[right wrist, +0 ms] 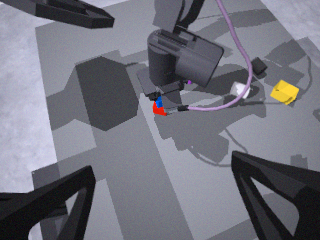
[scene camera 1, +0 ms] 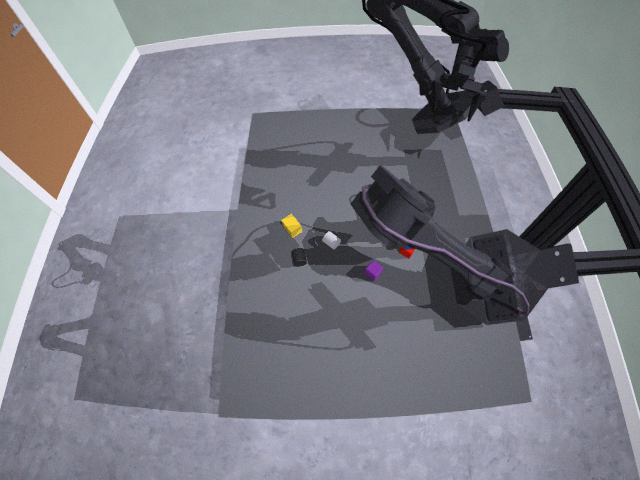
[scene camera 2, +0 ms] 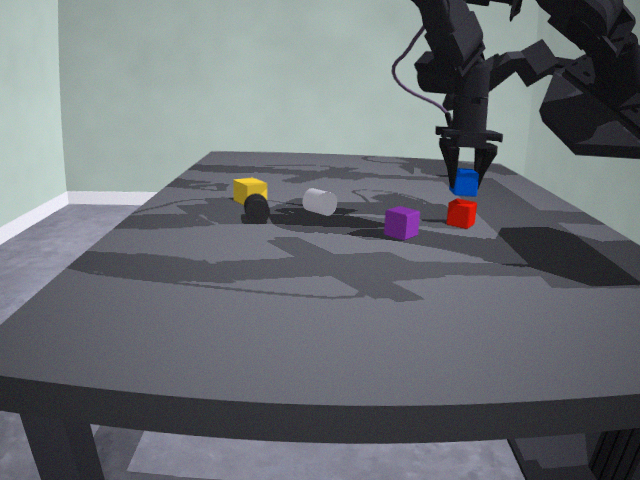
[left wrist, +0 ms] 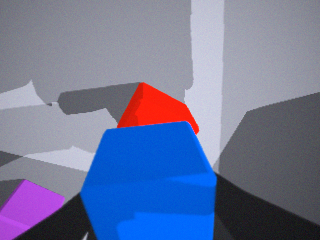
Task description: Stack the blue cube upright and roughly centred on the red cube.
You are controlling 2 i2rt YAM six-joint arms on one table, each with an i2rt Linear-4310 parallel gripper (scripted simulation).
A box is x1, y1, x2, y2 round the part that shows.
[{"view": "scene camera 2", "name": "my left gripper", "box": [435, 97, 502, 189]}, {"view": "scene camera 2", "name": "red cube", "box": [446, 199, 476, 228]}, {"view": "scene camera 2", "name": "white cylinder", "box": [303, 188, 336, 215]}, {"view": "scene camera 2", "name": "purple cube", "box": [384, 206, 419, 239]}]
